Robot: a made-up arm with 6 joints.
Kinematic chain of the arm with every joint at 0, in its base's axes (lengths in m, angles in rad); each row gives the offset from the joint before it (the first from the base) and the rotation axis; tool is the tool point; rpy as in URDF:
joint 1: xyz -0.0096 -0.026 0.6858 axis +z
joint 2: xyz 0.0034 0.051 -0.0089 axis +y
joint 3: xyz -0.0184 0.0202 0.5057 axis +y
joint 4: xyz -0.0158 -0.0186 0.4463 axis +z
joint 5: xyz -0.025 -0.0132 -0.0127 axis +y
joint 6: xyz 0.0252 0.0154 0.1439 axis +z
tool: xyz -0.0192 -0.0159 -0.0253 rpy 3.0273 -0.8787 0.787
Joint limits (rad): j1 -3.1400..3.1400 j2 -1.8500..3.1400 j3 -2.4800..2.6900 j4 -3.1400..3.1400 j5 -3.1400..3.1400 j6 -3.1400..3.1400
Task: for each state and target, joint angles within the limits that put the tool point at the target. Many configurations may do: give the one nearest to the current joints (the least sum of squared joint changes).
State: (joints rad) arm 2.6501 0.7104 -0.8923 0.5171 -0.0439 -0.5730
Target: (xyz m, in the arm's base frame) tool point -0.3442 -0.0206 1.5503
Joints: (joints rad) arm 3.0018 0.9140 -0.9578 0.4945 0.0091 -0.5958
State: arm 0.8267 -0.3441 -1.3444 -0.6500 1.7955 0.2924
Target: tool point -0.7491 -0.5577 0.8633
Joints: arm 0.6165 -1.0360 -0.7626 -0.5258 1.1815 0.1811
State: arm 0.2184 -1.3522 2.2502 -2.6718 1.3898 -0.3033
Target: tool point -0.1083 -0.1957 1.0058
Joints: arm 0.9963 -1.5393 2.4767 -2.3562 1.4768 -0.3742
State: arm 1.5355 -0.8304 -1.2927 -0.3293 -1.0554 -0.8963
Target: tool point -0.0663 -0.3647 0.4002
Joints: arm 1.6546 -1.1029 -1.9941 -0.1949 -1.1528 -0.8694
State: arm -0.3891 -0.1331 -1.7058 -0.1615 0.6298 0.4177
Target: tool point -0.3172 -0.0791 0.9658
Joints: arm 0.2085 0.3597 -2.3892 -0.3328 0.7363 0.4571
